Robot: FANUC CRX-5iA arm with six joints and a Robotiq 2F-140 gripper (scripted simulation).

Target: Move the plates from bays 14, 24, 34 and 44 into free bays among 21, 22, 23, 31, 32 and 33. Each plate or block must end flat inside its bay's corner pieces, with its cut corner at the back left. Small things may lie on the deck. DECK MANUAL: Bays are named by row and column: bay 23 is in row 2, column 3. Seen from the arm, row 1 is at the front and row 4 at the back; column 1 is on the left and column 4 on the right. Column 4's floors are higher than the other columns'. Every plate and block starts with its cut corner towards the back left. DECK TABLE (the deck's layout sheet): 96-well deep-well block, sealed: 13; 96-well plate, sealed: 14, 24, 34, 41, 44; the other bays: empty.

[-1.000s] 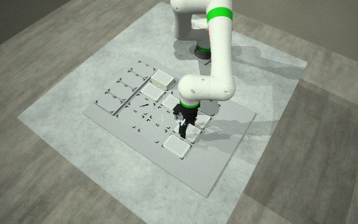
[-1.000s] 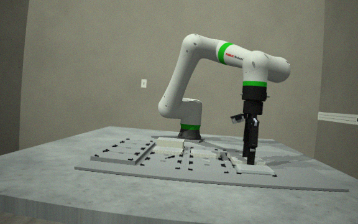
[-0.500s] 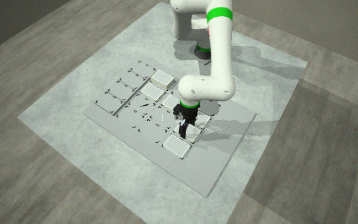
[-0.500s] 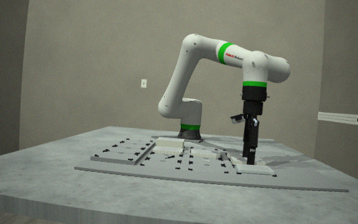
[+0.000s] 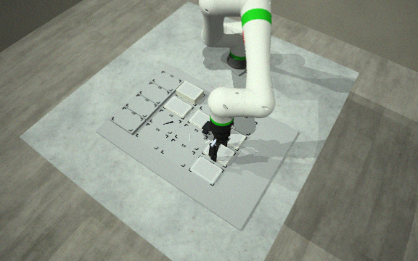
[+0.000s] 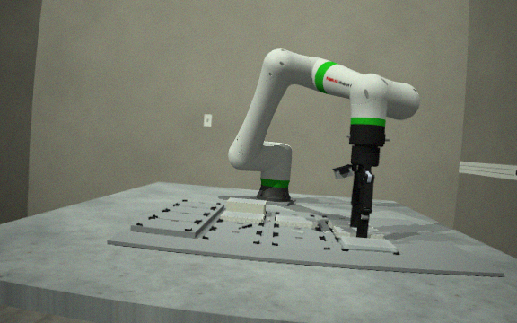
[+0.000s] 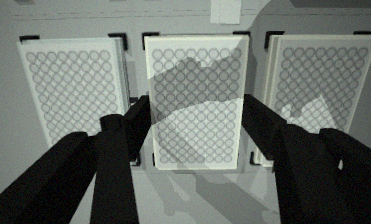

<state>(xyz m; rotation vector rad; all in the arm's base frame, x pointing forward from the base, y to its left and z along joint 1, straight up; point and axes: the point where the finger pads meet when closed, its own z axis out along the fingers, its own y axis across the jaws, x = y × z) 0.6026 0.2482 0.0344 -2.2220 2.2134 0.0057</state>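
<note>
The plate is 110 mm ahead of my hand and 20 mm below it. Round my hand: sealed deep-well block 210 mm behind, 330 mm to the right, 10 mm below; then white tip 10 mm ahead, 170 mm to the right, 30 mm below; then thin black stick 310 mm to the right, 30 mm below.
</note>
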